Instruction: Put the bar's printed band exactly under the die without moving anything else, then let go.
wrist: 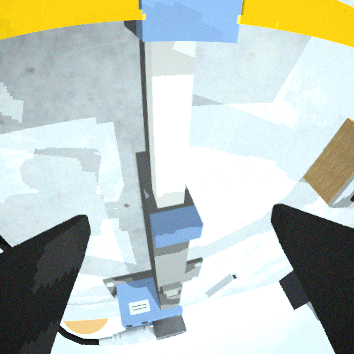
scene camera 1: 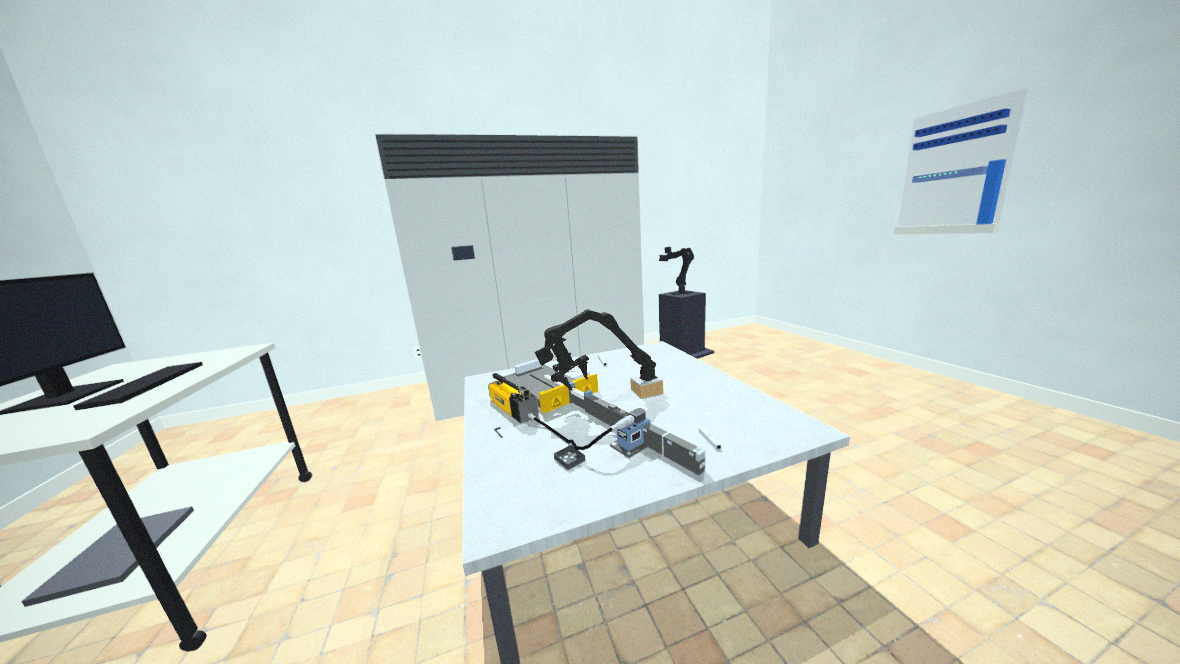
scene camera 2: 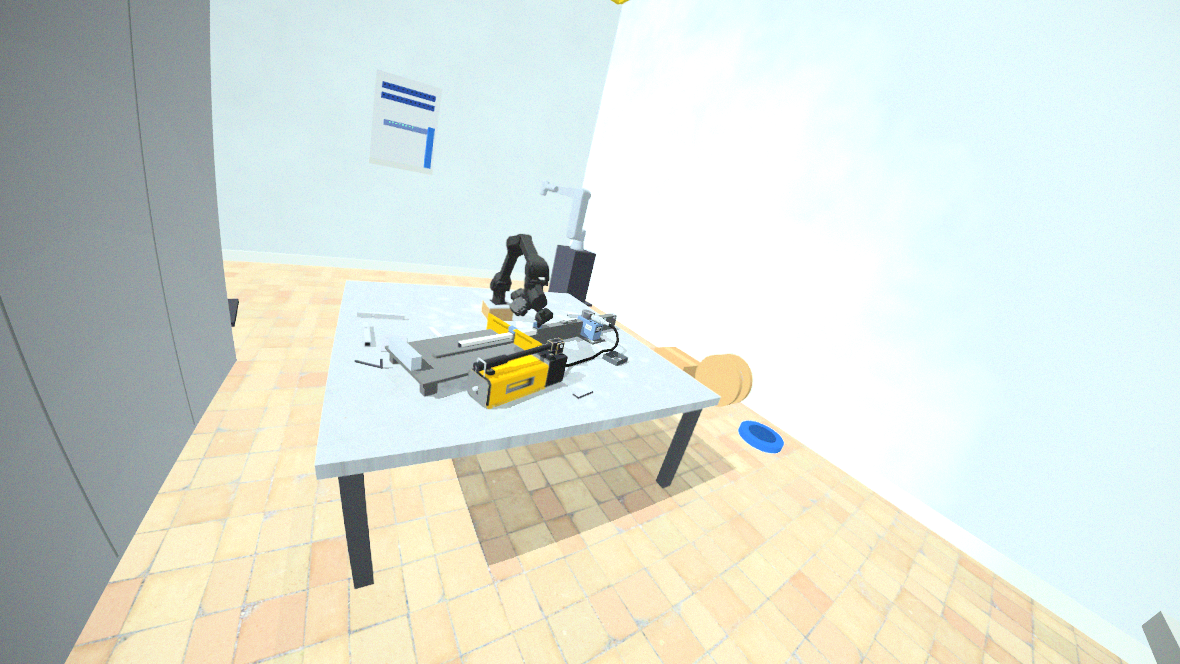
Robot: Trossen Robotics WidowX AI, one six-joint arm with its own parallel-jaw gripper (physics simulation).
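Frame: origin at the arm's base, x left, y down, z back, level; millimetres.
Where they show: gripper, fingertip midpoint: (wrist: 180, 219) (scene camera 1: 579, 384) (scene camera 2: 531, 321); arm's base, link origin: (scene camera 1: 648, 377) (scene camera 2: 498, 302).
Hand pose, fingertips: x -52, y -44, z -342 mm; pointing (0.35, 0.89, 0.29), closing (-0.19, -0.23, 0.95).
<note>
Each offset is from my fingertips to the centre of the thing. "*": to the spot under its first point.
The white bar (scene camera 2: 485, 340) (wrist: 171, 135) lies lengthwise along the dark rail (scene camera 1: 676, 446) (wrist: 170, 262). In the wrist view it passes through a blue block {* dx -77, dy +19, dz -5 mm} (wrist: 190, 20) between yellow plates, and its near end is beside a smaller blue block {* dx +38, dy +22, dz +11 mm} (wrist: 176, 225). I cannot make out its printed band or clearly identify the die. A blue device {* dx +396, dy +52, dz -14 mm} (scene camera 1: 631, 436) (scene camera 2: 590, 328) (wrist: 135, 292) with a cable stands at the rail's side. My gripper (scene camera 1: 574, 373) (scene camera 2: 534, 313) (wrist: 180, 219) is open and empty, above the rail, with its fingertips wide on either side of the bar's near end.
Yellow plates {* dx -64, dy +70, dz -100 mm} (scene camera 1: 554, 400) (scene camera 2: 526, 346) (wrist: 65, 15) flank the rail. A yellow unit {dx -203, dy +47, dz -255 mm} (scene camera 1: 501, 397) (scene camera 2: 519, 383) stands beside the grey bed. A black box {* dx +302, dy +110, dz -215 mm} (scene camera 1: 569, 458) (scene camera 2: 614, 357), a small hex key {dx -19, dy +109, dz -365 mm} (scene camera 1: 498, 431) (scene camera 2: 583, 394) and a wooden block (scene camera 1: 646, 389) (wrist: 332, 162) under the arm's base are nearby.
</note>
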